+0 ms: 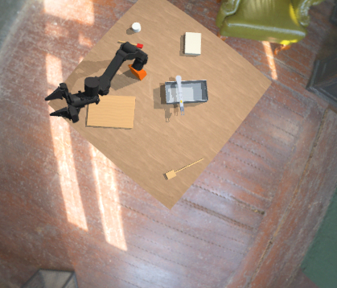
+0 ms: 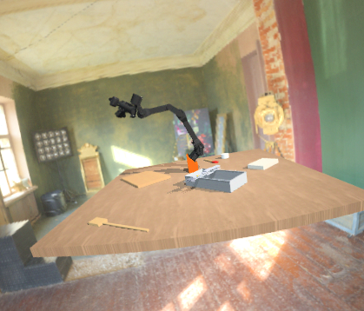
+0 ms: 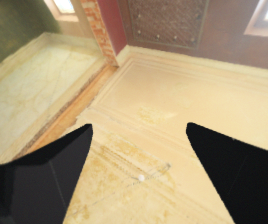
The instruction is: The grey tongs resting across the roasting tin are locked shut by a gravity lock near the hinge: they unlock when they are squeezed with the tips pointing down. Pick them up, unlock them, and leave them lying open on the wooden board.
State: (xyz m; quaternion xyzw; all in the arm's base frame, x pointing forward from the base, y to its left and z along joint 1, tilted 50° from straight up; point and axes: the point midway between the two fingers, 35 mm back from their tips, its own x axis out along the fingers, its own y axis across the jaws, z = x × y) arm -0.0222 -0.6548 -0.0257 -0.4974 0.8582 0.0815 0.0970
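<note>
The yellow lock piece is 52 cm below my gripper tip, 47 cm to the left of it and 38 cm ahead of it. From my gripper tip the other things lie so: pale block: 92 cm to the left, 57 cm below, 17 cm ahead; grey roasting tin: 56 cm to the left, 56 cm below, 36 cm ahead; wooden board: 58 cm below, 11 cm to the left, 1 cm behind.
</note>
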